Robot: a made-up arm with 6 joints.
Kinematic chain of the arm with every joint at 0, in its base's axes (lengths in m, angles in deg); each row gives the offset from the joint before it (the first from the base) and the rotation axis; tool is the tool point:
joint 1: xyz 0 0 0.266 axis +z
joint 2: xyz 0 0 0 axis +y
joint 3: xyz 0 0 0.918 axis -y
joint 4: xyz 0 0 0 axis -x
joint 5: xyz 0.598 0 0 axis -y
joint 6: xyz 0 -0.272 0 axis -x
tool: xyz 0 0 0
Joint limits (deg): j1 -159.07..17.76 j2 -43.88..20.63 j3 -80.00..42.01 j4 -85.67..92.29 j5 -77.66..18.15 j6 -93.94..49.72
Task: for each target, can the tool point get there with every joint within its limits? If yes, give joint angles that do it. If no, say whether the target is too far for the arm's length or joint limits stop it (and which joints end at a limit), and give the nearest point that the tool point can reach.
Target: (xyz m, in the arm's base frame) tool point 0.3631 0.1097 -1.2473
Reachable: no: joint limits stop it (at a limit: joint 1, joint 2, joint 3, joint 4) | nearest point 0.2851 0.1310 0.3561 | short by 1.605 m
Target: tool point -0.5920 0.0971 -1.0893
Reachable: no: joint limits stop it (at a limit: joint 2, joint 3, joint 4) | nearest point -0.3097 0.0508 0.3561 | short by 1.473 m
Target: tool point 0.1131 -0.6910 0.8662
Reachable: yes | joints -58.21 8.29 -27.11 9.92 -48.50 0.70
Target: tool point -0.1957 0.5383 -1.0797
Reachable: no: joint limits stop it (at a limit: joint 2, joint 3, joint 4) | nearest point -0.1072 0.2949 0.3561 | short by 1.459 m
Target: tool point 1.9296 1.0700 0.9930
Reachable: no: too far | nearest point 0.9287 0.3089 1.0781 | short by 1.260 m
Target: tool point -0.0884 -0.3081 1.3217
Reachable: yes | joints -80.73 -20.54 18.69 -59.80 -3.27 -57.51
